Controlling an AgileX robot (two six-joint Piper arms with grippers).
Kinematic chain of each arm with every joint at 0, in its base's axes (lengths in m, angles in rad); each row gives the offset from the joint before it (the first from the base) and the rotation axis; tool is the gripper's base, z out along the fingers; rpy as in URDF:
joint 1: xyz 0 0 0.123 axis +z
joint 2: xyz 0 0 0 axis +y
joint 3: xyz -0.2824 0 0.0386 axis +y
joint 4: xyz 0.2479 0 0.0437 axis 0.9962 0 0.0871
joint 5: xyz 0 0 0 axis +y
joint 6: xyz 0.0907 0 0.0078 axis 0.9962 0 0.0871
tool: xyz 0 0 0 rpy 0 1.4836 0
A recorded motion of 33 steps. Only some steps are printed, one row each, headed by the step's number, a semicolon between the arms.
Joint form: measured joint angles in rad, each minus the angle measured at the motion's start. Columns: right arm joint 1, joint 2, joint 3, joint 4, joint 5, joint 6; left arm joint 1, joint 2, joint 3, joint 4, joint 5, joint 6.
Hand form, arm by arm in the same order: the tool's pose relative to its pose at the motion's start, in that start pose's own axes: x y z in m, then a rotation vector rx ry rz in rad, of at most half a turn. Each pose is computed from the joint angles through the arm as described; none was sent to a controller.
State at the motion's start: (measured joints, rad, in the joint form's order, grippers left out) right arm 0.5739 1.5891 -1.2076 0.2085 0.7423 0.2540; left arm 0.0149 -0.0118 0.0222 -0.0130 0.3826 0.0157
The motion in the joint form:
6: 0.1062 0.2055 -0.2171 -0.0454 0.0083 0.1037; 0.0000 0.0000 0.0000 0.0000 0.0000 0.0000
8: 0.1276 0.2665 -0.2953 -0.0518 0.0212 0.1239; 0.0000 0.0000 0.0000 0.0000 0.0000 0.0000
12: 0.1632 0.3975 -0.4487 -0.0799 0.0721 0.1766; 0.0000 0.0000 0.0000 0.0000 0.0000 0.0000
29: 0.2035 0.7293 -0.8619 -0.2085 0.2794 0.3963; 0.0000 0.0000 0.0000 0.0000 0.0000 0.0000
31: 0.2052 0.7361 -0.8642 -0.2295 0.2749 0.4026; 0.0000 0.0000 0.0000 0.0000 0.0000 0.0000
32: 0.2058 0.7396 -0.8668 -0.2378 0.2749 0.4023; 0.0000 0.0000 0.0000 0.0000 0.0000 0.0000
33: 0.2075 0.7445 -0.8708 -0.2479 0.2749 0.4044; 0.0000 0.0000 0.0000 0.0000 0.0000 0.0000
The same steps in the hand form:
6: -0.0232 0.0463 0.0436 -0.0179 0.0221 -0.0212; 0.0000 0.0000 0.0000 0.0000 0.0000 0.0000
8: -0.0312 0.0593 0.0551 -0.0260 0.0244 -0.0256; 0.0000 0.0000 0.0000 0.0000 0.0000 0.0000
12: -0.0418 0.0796 0.0838 -0.0124 0.0552 -0.0261; 0.0000 0.0000 0.0000 0.0000 0.0000 0.0000
29: -0.0616 0.1009 0.1573 0.1270 0.1218 0.0706; 0.0000 0.0000 0.0000 0.0000 0.0000 0.0000
31: -0.0617 0.0999 0.1601 0.1406 0.1123 0.0628; 0.0000 0.0000 0.0000 0.0000 0.0000 0.0000
32: -0.0618 0.0995 0.1613 0.1464 0.1094 0.0570; 0.0000 0.0000 0.0000 0.0000 0.0000 0.0000
33: -0.0618 0.0996 0.1628 0.1530 0.1058 0.0515; 0.0000 0.0000 0.0000 0.0000 0.0000 0.0000

